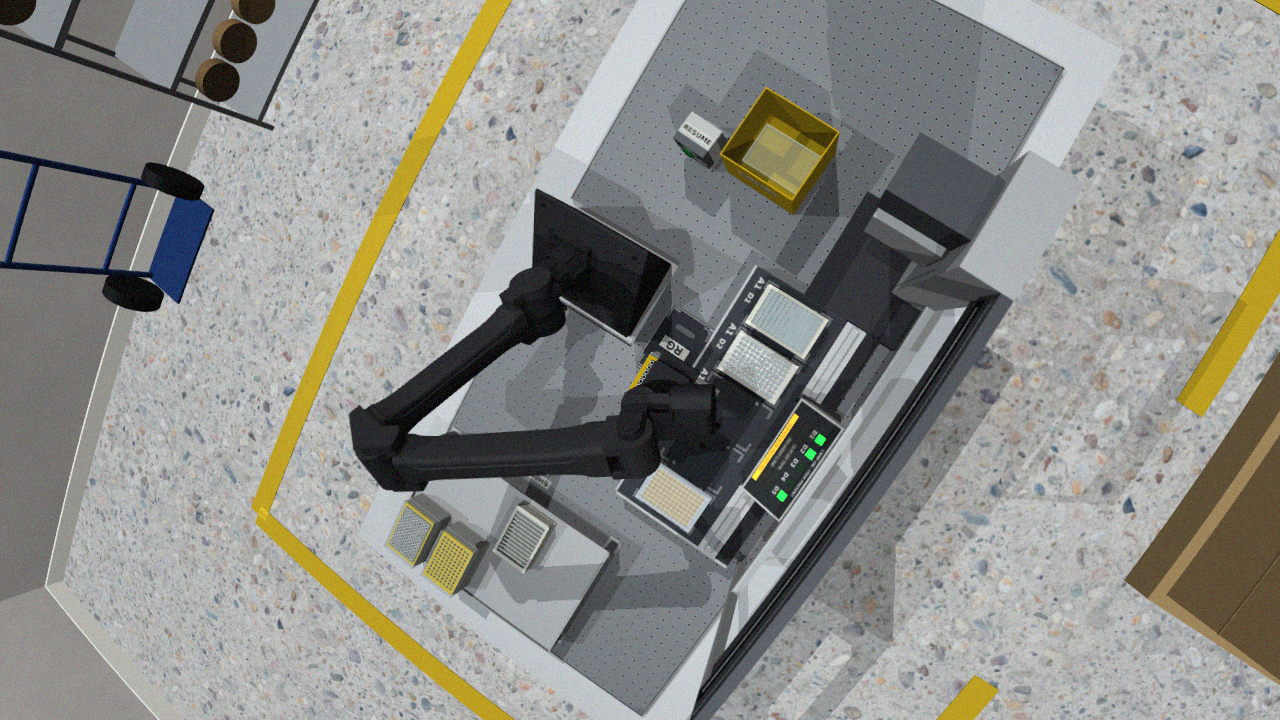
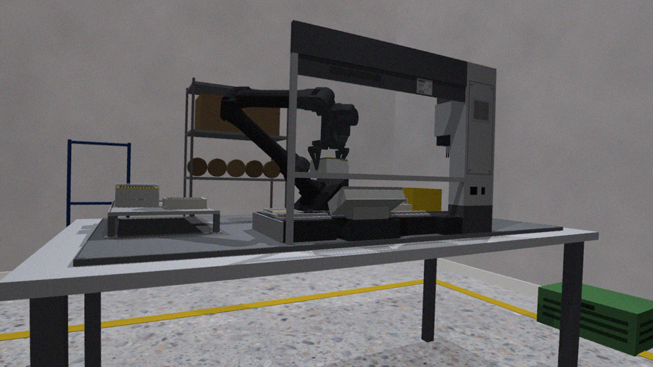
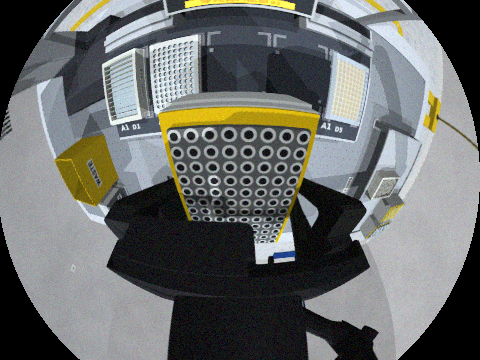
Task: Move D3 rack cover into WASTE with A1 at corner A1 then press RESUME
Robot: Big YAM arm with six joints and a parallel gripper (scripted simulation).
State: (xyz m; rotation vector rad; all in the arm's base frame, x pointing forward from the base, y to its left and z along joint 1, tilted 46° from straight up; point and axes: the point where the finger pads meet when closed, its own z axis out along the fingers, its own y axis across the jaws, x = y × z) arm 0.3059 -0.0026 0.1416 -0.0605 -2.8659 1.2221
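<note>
The plate is 140 mm below my hand, 100 mm to the left of it and 100 mm ahead of it. Round my hand: frame bar 290 mm ahead, 40 mm to the left, 30 mm below; then tip rack 10 mm to the right, 10 mm above; then frame post 280 mm ahead, 260 mm to the right, 30 mm above.
</note>
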